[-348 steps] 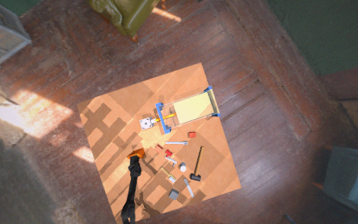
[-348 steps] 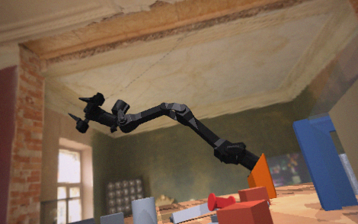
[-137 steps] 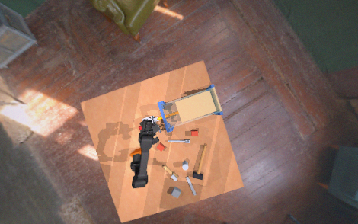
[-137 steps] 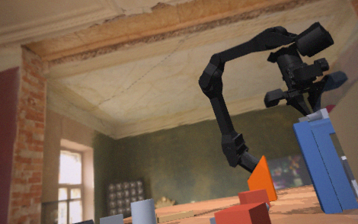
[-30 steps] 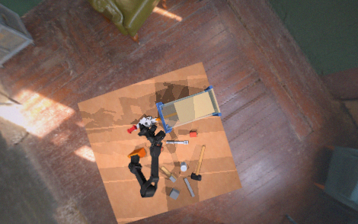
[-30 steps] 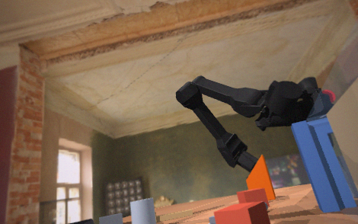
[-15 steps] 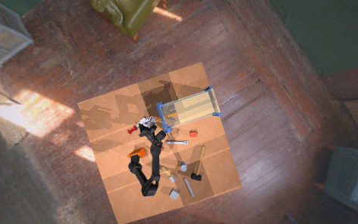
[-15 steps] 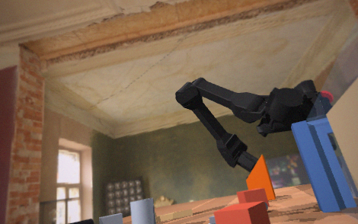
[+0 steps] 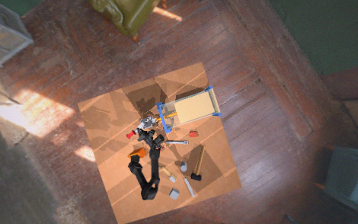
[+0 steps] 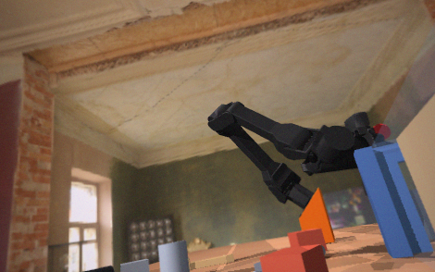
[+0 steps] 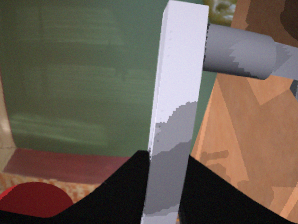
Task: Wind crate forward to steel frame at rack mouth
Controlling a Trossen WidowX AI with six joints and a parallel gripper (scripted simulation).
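The red knob lies 40 mm behind my gripper tip, 40 mm above it and 30 mm to the right of it. Also, from my gripper tip: grey hand winch 150 mm below, 30 mm ahead, 10 mm to the left; then winch handle 10 mm to the right, 10 mm behind, 10 mm above; then clear-panelled guard cubby 450 mm ahead, 60 mm below, 40 mm to the left.
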